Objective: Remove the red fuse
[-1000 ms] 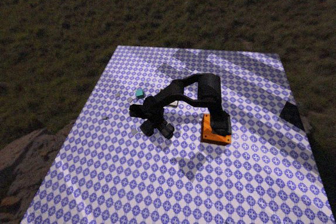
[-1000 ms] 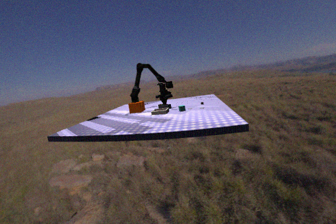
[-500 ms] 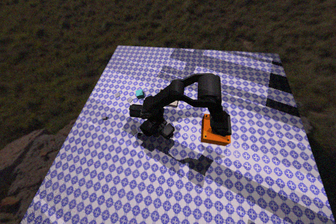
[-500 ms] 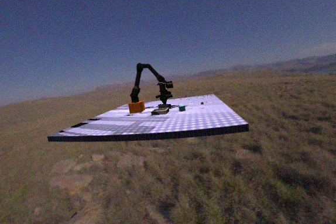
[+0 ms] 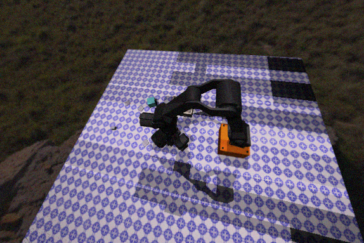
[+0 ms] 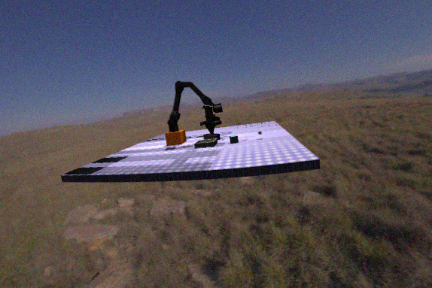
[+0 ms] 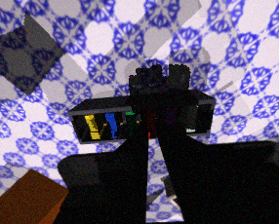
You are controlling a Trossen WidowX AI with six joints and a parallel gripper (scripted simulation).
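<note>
My gripper tip is now 2 cm short of the purple fuse, 1 cm to the left of it and 2 cm above it. The rest, counted from my gripper tip: blue fuse 4 cm behind, 2 cm to the left, 2 cm below; white fuse 4 cm ahead, 2 cm to the right, 2 cm below; red fuse 1 cm below.
</note>
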